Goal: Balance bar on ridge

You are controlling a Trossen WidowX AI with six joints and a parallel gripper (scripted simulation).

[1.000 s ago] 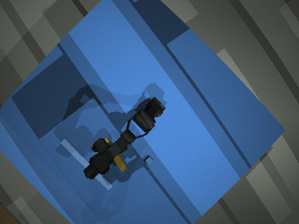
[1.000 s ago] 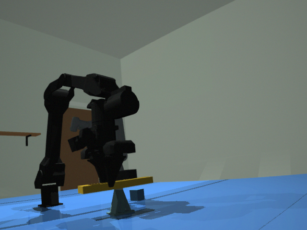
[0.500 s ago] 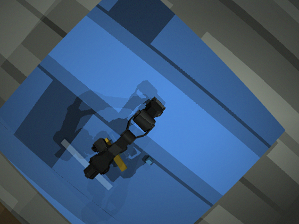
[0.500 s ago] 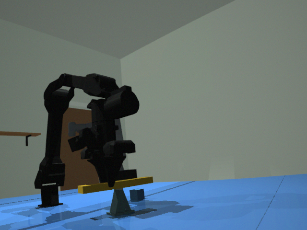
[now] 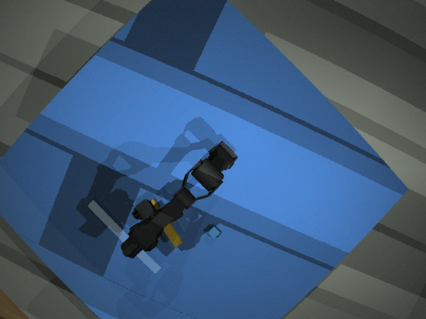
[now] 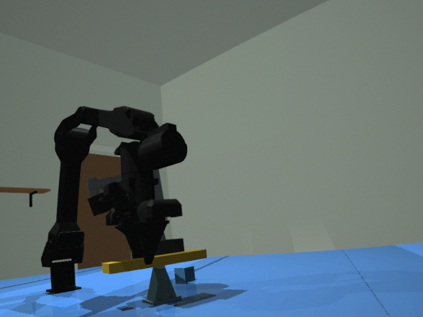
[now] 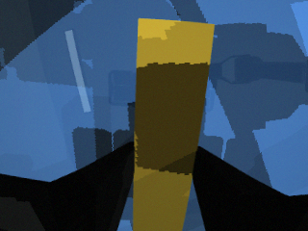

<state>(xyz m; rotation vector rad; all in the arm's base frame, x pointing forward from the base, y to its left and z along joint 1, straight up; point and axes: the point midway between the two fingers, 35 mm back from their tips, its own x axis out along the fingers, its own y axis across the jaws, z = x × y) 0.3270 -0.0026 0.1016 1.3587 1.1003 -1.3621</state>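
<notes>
Right now my gripper tip is 10 mm short of the bar and 30 mm to the right of it. The rest, counted from my gripper tip: blue cube: 90 mm behind, 190 mm to the left, 50 mm below.
</notes>
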